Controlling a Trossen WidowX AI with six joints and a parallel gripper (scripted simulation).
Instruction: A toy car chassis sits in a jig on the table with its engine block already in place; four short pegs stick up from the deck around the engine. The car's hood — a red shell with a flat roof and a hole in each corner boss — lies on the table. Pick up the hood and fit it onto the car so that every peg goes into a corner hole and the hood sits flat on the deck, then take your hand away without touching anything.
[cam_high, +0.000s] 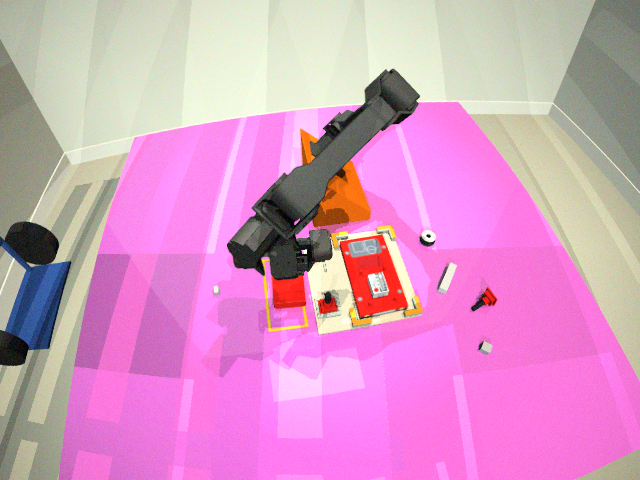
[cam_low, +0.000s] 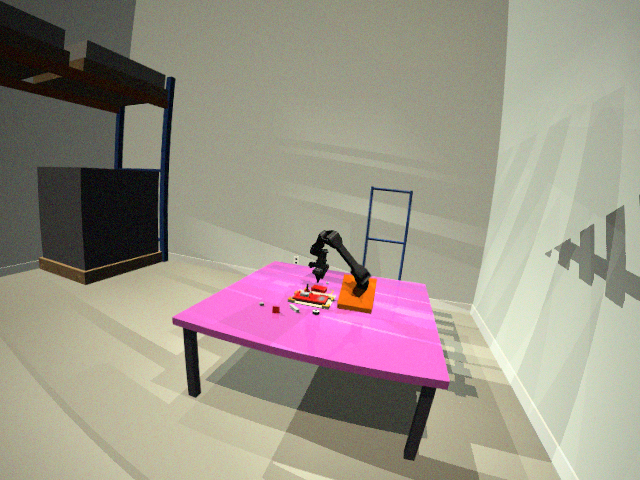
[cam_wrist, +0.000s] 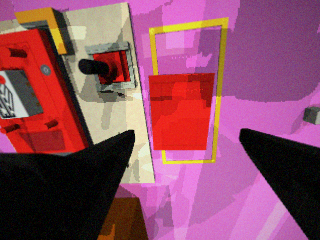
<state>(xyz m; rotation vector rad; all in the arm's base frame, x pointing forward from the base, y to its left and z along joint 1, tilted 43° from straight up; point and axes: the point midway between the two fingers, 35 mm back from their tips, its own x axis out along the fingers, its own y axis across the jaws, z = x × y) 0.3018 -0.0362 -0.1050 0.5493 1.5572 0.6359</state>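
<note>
Now: the red hood 5 cm below my gripper tip. Round my gripper tip: grey engine block 20 cm to the left, 5 cm below, 3 cm ahead; white bar 37 cm to the left, 6 cm below, 2 cm ahead.
</note>
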